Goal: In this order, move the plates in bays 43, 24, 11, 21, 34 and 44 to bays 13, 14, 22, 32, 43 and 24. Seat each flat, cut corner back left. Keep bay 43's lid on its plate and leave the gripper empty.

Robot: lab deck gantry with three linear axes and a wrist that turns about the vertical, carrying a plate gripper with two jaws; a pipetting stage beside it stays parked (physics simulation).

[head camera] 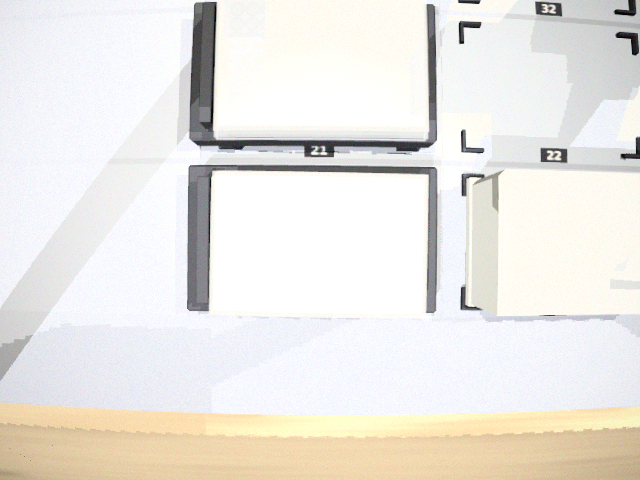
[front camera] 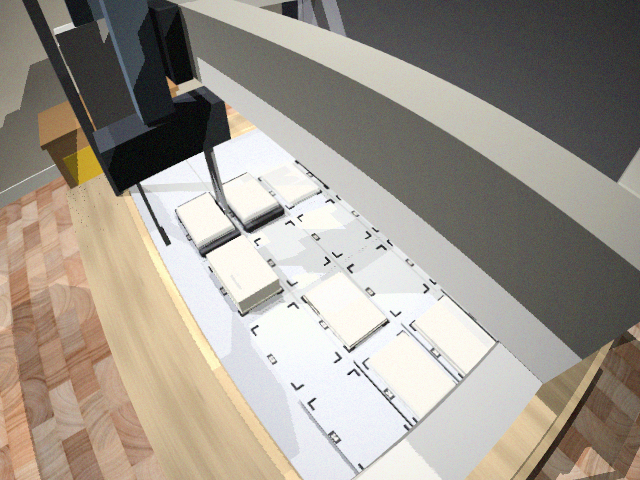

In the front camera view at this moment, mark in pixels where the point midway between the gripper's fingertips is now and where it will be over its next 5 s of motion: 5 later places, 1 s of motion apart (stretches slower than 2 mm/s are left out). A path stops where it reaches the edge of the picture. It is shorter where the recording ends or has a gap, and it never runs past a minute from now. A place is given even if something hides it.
The gripper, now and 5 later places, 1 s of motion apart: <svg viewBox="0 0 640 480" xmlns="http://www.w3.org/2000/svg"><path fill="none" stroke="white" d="M193 222L275 238L438 197L442 200L436 219L430 236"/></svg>
